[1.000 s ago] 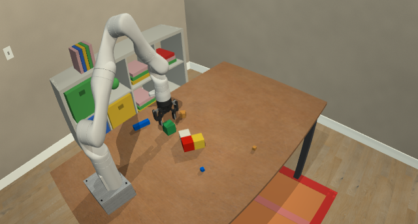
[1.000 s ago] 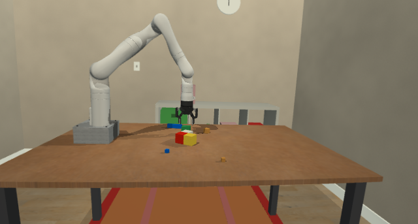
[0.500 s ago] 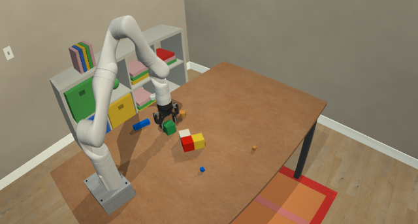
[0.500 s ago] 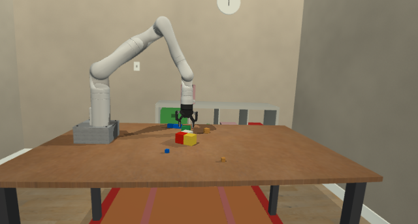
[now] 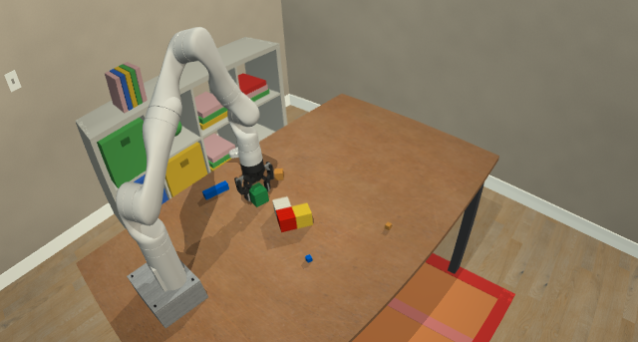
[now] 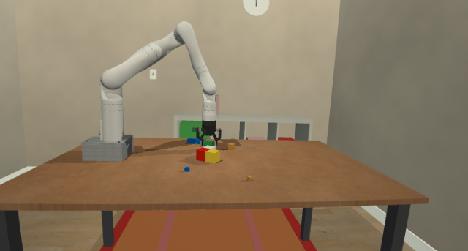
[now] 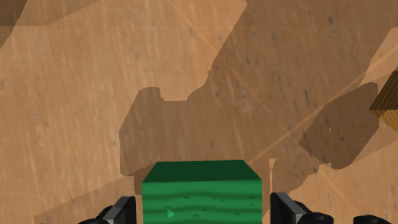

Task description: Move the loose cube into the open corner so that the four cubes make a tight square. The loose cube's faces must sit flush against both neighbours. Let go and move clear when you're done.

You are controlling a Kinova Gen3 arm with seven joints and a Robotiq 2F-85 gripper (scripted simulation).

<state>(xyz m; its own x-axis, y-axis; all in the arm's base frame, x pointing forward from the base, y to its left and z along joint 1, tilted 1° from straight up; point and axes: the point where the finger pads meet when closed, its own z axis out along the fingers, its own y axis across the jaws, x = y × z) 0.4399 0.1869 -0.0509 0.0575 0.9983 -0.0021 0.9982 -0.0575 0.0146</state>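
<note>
My hand is 1 cm above the green cube. Also, from my hand: red cube 1 cm behind, 16 cm to the right, 1 cm below; white cube 2 cm ahead, 12 cm to the right, 1 cm below; small orange block 13 cm ahead, 5 cm to the left, 2 cm below.
</note>
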